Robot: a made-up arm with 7 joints.
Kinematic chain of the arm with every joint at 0, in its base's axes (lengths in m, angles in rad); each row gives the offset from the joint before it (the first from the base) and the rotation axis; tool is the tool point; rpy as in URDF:
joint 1: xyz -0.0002 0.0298 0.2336 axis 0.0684 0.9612 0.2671
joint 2: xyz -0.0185 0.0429 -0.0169 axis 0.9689 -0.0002 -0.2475
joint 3: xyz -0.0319 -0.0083 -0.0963 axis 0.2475 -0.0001 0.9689
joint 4: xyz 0.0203 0.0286 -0.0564 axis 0.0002 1 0
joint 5: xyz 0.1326 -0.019 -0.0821 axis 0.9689 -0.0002 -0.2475
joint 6: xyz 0.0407 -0.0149 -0.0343 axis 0.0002 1 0
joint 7: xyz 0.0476 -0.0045 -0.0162 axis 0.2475 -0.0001 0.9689
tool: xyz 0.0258 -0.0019 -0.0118 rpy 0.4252 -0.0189 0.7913
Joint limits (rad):
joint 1: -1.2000..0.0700
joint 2: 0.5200..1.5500
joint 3: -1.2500..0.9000
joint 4: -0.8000..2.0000
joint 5: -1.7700..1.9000
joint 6: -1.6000..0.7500
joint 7: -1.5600..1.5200
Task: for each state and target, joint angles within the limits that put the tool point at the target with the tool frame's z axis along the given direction. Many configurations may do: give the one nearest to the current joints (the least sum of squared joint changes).
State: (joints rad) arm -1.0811 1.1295 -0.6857 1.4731 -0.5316 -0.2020 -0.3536
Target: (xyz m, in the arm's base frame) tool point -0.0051 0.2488 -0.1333 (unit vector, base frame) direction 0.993 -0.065 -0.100
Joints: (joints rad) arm -0.6370 0.5200 -0.3411 2.0000 -0.3802 0.2695 -1.0019
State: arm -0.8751 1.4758 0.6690 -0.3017 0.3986 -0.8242 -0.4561
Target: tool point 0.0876 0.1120 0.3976 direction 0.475 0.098 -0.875
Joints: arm -0.9238 1.0806 0.8668 -0.7759 0.4951 -1.2488 -0.3989
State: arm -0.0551 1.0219 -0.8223 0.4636 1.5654 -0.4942 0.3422
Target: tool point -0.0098 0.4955 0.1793 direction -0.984 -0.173 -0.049
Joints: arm 0.0181 1.5500 -0.8114 1.3843 1.7402 -0.4587 0.5836
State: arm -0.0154 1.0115 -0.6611 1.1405 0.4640 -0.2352 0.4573
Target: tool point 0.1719 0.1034 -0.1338 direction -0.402 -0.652 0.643
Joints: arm -0.3344 0.5739 -0.7065 0.7055 0.1325 -0.9097 0.3344
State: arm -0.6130 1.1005 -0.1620 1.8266 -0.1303 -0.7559 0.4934
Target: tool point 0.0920 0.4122 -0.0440 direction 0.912 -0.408 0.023
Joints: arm -0.4372 0.9746 -0.1183 1.3702 -0.1140 -0.0946 0.2532
